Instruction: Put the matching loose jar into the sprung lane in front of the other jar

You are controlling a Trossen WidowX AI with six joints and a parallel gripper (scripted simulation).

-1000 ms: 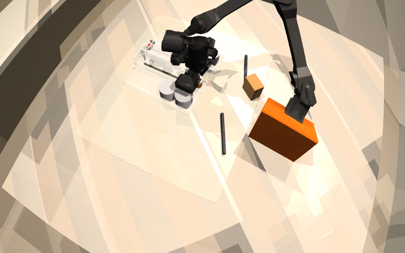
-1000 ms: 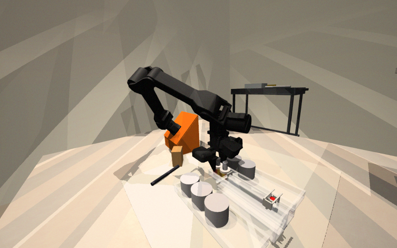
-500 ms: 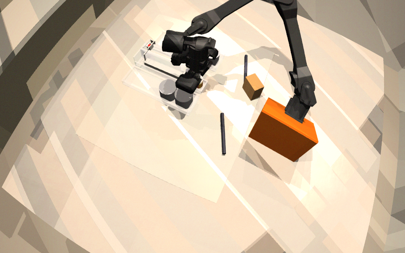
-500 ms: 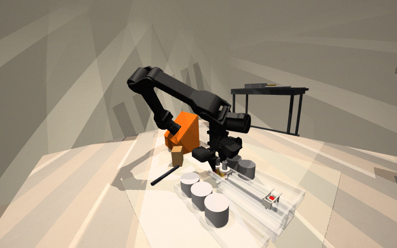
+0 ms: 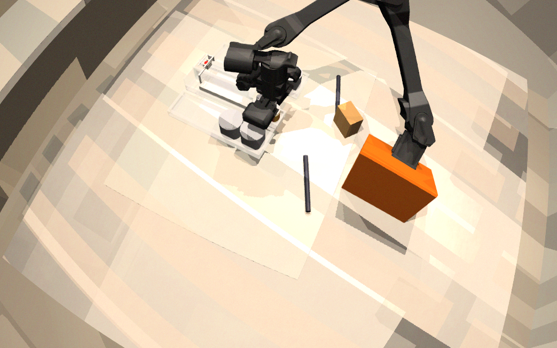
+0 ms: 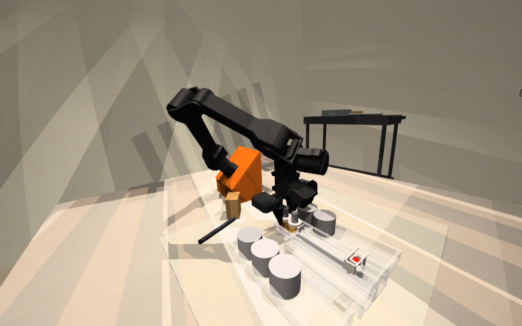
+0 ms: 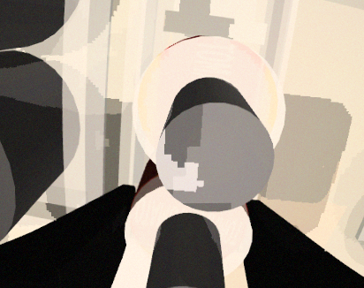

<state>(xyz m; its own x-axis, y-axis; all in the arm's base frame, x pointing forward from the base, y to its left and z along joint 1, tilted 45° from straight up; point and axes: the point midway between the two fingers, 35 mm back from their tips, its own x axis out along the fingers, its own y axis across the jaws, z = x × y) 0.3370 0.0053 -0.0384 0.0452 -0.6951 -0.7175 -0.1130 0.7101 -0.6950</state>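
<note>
Right now my gripper tip is 140 mm short of the clear sprung lane, 10 mm to the left of it and 10 mm above it. From my gripper tip the other things lie so: tan block: 170 mm behind, 90 mm to the right; then red mark: 220 mm ahead, 40 mm above, 10 mm to the right.
</note>
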